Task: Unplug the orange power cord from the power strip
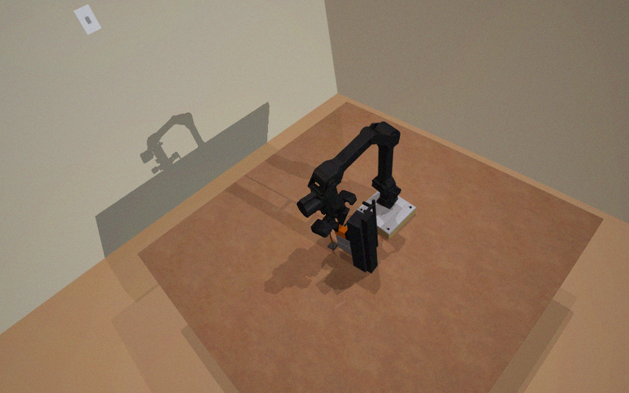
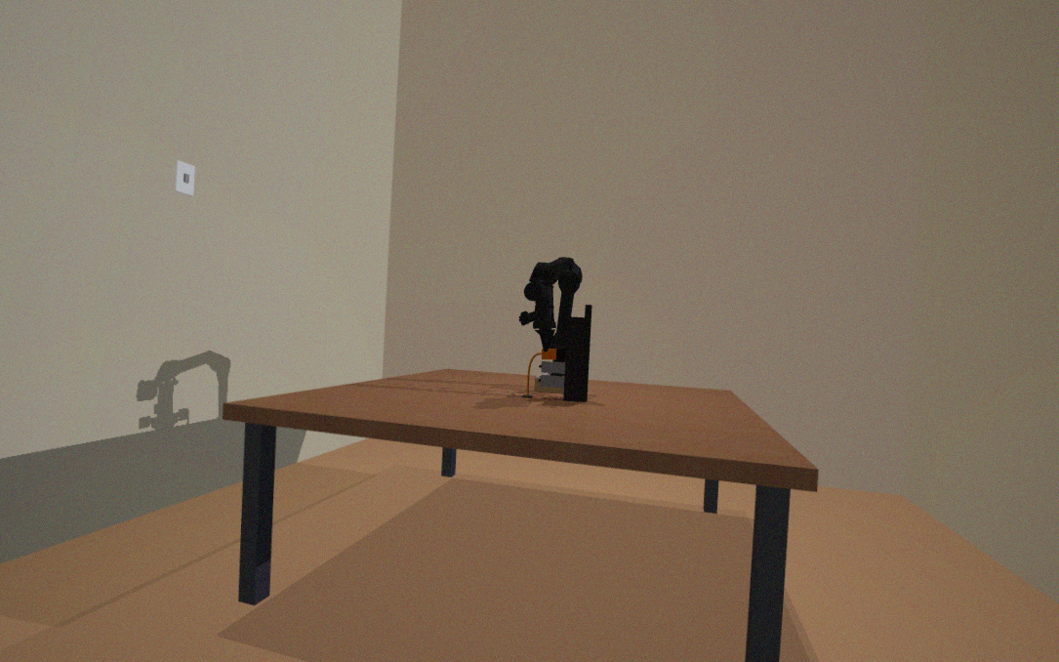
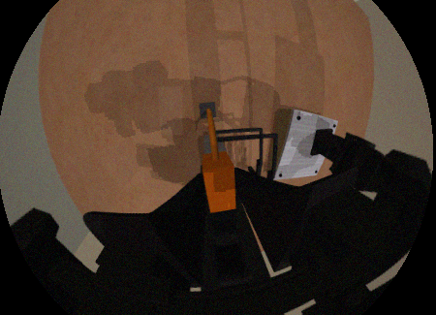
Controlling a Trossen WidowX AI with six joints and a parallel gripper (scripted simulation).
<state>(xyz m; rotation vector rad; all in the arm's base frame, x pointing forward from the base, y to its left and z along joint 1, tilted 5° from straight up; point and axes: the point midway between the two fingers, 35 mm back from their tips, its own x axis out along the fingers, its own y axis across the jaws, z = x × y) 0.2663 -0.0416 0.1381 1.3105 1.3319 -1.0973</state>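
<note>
My gripper tip is 3 cm to the right of the orange plug.
</note>
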